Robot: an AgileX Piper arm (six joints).
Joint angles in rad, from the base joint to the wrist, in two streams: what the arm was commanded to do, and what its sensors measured. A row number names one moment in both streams.
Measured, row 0:
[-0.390 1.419 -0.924 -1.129 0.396 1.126]
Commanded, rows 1 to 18:
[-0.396 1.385 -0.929 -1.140 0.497 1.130]
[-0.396 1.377 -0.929 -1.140 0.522 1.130]
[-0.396 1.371 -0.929 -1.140 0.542 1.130]
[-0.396 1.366 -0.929 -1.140 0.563 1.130]
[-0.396 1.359 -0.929 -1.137 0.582 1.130]
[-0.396 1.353 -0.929 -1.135 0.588 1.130]
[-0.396 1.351 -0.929 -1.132 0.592 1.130]
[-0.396 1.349 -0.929 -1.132 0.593 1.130]
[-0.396 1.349 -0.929 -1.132 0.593 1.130]
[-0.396 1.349 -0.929 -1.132 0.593 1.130]
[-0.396 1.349 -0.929 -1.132 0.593 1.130]
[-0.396 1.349 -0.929 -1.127 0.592 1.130]
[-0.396 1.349 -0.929 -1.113 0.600 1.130]
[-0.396 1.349 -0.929 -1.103 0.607 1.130]
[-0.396 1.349 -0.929 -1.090 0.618 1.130]
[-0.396 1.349 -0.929 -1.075 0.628 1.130]
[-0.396 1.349 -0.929 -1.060 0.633 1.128]
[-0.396 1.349 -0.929 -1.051 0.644 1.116]
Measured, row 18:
[-0.391 1.356 -0.924 -1.095 0.606 1.126]
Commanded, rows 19 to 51:
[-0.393 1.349 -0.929 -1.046 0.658 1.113]
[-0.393 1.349 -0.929 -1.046 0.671 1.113]
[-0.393 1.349 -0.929 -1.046 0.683 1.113]
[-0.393 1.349 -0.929 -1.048 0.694 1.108]
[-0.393 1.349 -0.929 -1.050 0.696 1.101]
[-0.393 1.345 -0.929 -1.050 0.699 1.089]
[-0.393 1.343 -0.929 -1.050 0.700 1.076]
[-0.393 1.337 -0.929 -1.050 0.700 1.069]
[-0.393 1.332 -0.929 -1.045 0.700 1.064]
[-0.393 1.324 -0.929 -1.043 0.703 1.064]
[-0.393 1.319 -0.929 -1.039 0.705 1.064]
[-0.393 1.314 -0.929 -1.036 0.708 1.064]
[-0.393 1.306 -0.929 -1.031 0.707 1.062]
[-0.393 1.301 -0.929 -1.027 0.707 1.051]
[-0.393 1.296 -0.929 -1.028 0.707 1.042]
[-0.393 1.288 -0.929 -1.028 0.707 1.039]
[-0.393 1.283 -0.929 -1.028 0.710 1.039]
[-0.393 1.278 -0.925 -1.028 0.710 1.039]
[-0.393 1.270 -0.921 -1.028 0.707 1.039]
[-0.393 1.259 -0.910 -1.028 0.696 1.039]
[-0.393 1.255 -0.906 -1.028 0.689 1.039]
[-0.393 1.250 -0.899 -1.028 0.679 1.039]
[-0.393 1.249 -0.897 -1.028 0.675 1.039]
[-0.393 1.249 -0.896 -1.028 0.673 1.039]
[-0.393 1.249 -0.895 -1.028 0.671 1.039]
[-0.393 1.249 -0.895 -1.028 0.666 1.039]
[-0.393 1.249 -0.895 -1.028 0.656 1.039]
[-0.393 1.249 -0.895 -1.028 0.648 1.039]
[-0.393 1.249 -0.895 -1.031 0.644 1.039]
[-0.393 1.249 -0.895 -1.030 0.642 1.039]
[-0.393 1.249 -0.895 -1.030 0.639 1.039]
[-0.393 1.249 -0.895 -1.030 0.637 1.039]
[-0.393 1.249 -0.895 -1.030 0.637 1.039]
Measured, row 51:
[-0.391 1.256 -0.900 -1.028 0.653 1.049]
